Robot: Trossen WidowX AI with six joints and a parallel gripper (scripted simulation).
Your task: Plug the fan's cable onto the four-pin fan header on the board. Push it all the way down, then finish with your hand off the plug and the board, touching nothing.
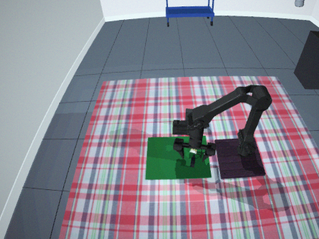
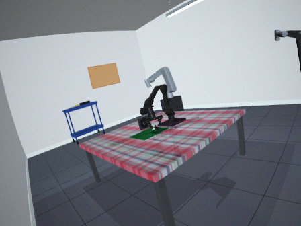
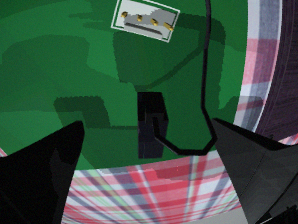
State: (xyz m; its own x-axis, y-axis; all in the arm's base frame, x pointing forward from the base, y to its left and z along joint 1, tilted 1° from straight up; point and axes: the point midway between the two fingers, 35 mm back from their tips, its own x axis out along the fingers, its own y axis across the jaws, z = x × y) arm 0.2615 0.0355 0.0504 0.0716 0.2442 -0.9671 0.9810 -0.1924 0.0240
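The dark fan plug lies 1 cm to the left of my gripper tip and 1 cm below it. Also, from my gripper tip: black fan 22 cm to the right, 3 cm behind, 3 cm above; green board 7 cm ahead, 4 cm to the right, 4 cm below; white four-pin header 6 cm to the right, 3 cm below, 1 cm behind.
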